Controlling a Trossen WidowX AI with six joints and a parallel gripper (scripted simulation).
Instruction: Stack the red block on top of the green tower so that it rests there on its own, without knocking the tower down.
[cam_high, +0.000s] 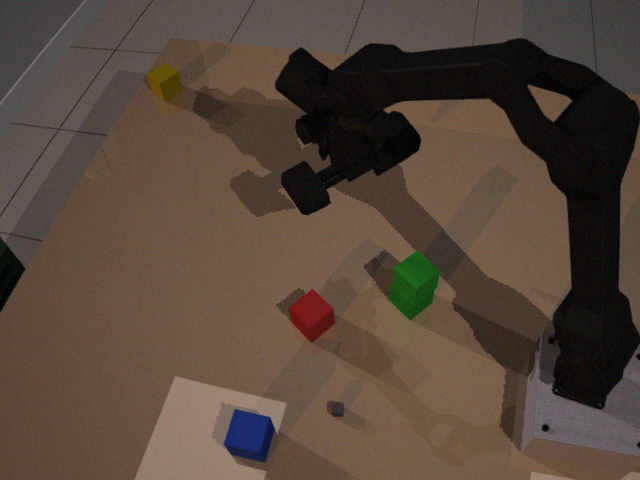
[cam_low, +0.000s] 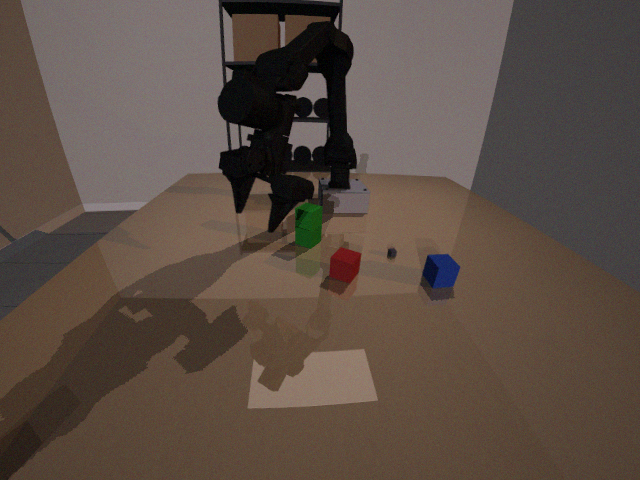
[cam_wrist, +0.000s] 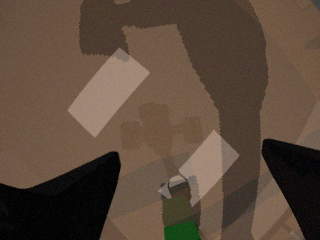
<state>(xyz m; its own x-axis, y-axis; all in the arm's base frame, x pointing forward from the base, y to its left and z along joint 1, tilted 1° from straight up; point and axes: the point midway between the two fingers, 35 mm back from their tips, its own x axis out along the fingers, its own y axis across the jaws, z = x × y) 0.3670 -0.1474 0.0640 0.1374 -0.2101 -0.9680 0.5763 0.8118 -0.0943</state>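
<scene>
Right now my gripper tip is 1 cm past the red block, 17 cm to the right of it and 8 cm above it. From my gripper tip the other things lie so: green block (13 cm behind, 9 cm to the left, 4 cm below); small dark cube (9 cm behind, 28 cm to the left, 10 cm below); blue block (1 cm behind, 36 cm to the left, 8 cm below).
</scene>
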